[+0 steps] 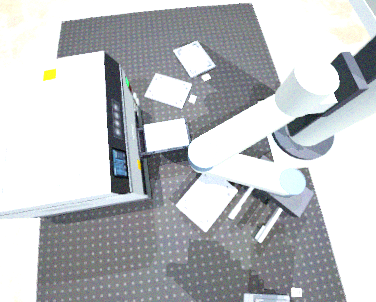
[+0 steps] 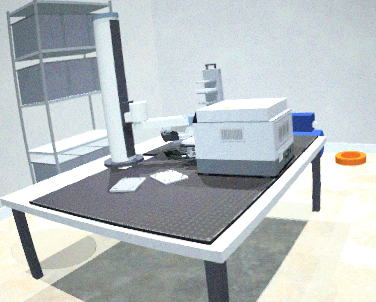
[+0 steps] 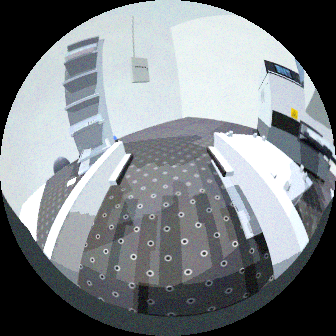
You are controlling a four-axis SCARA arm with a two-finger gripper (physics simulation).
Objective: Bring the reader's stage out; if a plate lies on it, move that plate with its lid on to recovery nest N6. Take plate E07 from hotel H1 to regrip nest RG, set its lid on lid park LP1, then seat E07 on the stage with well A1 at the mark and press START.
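Places are measured from the arm's base along level axes (x left, y back, z up), in millimetres.
Pixels of known places: gripper, fingertip midpoint: (image 1: 243, 229) (image 3: 168, 143); arm's base, link origin: (image 1: 300, 130) (image 2: 124, 162).
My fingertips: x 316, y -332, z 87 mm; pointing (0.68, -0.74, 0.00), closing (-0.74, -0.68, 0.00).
Observation:
Ahead of a thing's pixels: the offset from my fingertips to its middle. "spot": to the spot under its first point.
The reader {dx -294, dy -469, dz +77 mm} (image 1: 55, 135) (image 2: 245, 135) (image 3: 282, 97) has its stage {dx -308, dy -208, dz +35 mm} (image 1: 167, 151) out at the front. A white flat rectangle covers the stage's top; I cannot tell whether it is a lidded plate. My gripper (image 1: 245, 228) (image 3: 168, 143) is open and empty, its two long fingers apart above the mat, beside a white square nest {dx -105, dy -92, dz -40 mm} (image 1: 206, 202) (image 3: 260, 155) with small corner posts. Hotel H1 {dx +291, dy +34, dz +179 mm} (image 1: 267, 298) (image 2: 212, 87) (image 3: 103, 107) stands beyond the gripper. A labelled plate {dx +252, dy +42, dz +44 mm} (image 3: 86, 124) sits on a low shelf there, its label too blurred to read, and something pale lies on an upper shelf.
Two white nests {spot: dx -689, dy -42, dz -63 mm} (image 1: 195, 59) {spot: dx -547, dy -174, dz -65 mm} (image 1: 168, 90) (image 2: 128, 184) (image 2: 169, 176) lie on the far side of the stage, with unreadable tags. The arm's column (image 2: 111, 90) stands at the mat's edge. The arm's elbow (image 1: 201, 155) is close to the stage.

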